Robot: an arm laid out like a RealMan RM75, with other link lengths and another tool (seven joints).
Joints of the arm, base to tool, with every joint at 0 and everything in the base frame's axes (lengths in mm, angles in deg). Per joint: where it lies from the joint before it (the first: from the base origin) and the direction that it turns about. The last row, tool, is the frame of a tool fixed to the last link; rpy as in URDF.
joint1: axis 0 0 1 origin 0.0 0.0 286.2
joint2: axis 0 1 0 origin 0.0 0.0 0.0
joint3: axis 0 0 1 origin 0.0 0.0 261.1
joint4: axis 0 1 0 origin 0.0 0.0 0.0
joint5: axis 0 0 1 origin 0.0 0.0 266.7
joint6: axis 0 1 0 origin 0.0 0.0 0.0
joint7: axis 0 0 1 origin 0.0 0.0 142.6
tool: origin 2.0 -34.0 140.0 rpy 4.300 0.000 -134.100
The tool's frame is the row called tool.
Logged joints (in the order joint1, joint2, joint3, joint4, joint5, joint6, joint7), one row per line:
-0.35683 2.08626 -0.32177 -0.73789 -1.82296 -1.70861 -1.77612
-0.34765 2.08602 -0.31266 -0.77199 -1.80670 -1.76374 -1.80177
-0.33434 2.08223 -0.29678 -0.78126 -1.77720 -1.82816 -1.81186
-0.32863 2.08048 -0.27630 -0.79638 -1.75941 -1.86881 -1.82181
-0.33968 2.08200 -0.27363 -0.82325 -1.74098 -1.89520 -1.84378
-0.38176 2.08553 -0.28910 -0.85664 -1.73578 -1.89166 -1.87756
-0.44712 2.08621 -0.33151 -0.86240 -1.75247 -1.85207 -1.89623
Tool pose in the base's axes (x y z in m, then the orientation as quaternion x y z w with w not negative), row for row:
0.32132 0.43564 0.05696 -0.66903 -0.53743 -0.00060 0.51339
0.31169 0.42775 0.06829 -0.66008 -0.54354 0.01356 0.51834
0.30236 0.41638 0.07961 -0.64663 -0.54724 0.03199 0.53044
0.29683 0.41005 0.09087 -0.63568 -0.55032 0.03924 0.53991
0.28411 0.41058 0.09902 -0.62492 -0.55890 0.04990 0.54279
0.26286 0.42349 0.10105 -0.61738 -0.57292 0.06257 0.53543
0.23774 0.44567 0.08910 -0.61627 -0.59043 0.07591 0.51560
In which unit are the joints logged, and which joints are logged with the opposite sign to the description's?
The joints are logged in radians. Opposite sign: joint1, joint7.
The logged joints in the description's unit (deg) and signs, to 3 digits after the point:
20.445 119.534 -18.436 -42.278 -104.448 -97.896 101.764
19.919 119.520 -17.914 -44.232 -103.516 -101.055 103.234
19.156 119.303 -17.004 -44.763 -101.826 -104.746 103.812
18.829 119.203 -15.831 -45.629 -100.807 -107.075 104.382
19.462 119.290 -15.678 -47.169 -99.751 -108.587 105.641
21.873 119.492 -16.564 -49.082 -99.453 -108.384 107.576
25.618 119.531 -18.994 -49.412 -100.409 -106.116 108.646

